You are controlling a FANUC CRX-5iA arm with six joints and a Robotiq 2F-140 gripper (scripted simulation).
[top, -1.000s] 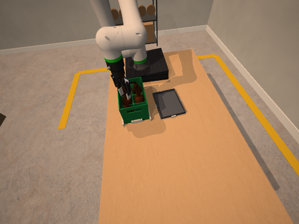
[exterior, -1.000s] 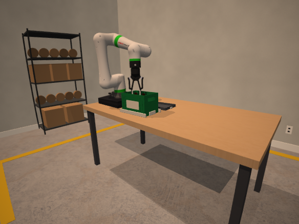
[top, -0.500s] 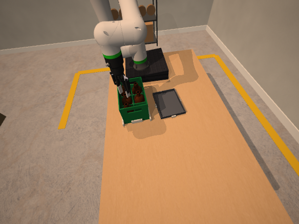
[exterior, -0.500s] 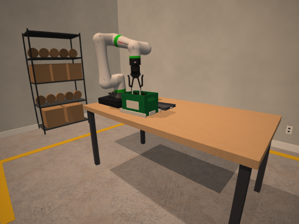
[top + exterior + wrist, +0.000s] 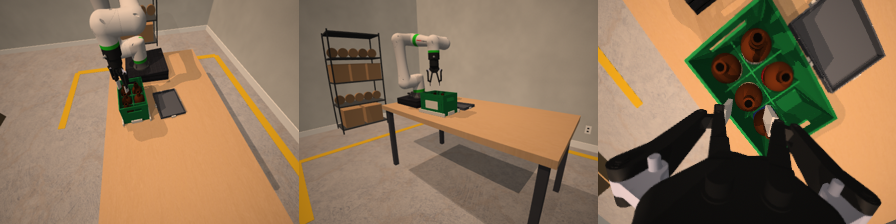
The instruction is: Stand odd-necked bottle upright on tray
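Right now the green crate is 4 cm to the left of my hand and 15 cm below it. The rest, counted from my hand: dark grey tray: 3 cm ahead, 31 cm to the left, 22 cm below; glass bottle: 9 cm behind, 9 cm to the left, 15 cm below.
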